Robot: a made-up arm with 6 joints. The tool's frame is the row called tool.
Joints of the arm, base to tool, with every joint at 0 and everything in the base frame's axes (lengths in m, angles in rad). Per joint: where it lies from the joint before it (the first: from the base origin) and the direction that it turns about. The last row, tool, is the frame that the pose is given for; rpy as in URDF.
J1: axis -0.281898 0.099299 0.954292 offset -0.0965 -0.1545 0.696
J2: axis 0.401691 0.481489 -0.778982 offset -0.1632 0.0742 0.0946
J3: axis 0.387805 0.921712 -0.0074 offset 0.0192 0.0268 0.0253
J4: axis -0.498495 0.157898 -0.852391 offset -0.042 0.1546 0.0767
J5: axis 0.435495 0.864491 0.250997 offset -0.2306 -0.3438 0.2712
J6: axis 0 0 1 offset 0.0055 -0.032 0.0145
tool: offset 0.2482 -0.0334 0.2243 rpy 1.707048 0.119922 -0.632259
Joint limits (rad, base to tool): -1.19..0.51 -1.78..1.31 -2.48..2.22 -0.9..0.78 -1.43..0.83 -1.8..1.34
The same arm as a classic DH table. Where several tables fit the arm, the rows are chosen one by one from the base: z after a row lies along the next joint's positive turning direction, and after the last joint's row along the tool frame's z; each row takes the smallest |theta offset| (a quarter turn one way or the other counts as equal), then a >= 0, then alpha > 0; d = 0 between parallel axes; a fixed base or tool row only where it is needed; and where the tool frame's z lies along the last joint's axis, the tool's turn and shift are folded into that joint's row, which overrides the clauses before.
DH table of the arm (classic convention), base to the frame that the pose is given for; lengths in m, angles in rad. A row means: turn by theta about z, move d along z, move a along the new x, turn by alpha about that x. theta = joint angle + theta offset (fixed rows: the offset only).
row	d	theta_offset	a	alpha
base (fixed)	0.5693	1.2321	-0.1778	-0.3035
J1	0.3061	-1.5301	-0.1414	-2.5129
J2	0.0075	0.1199	0.0130	0.9206
J3	0.1746	0.7809	-0.1247	-1.6123
J4	-0.3078	-0.0818	-0.2407	1.8698
J5	-0.4428	-0.5707	0.0193	1.3171
J6	0.2288	-0.1820	0.2180	1.7061
tool (fixed)	-0.1245	-0.1210	0.0000	0.0000
Joint limits (rad, base to tool): -1.1900..0.5100 -1.7800..1.3100 -2.4800..2.2200 -0.9000..0.7800 -1.4300..0.8300 -1.8000..1.3400

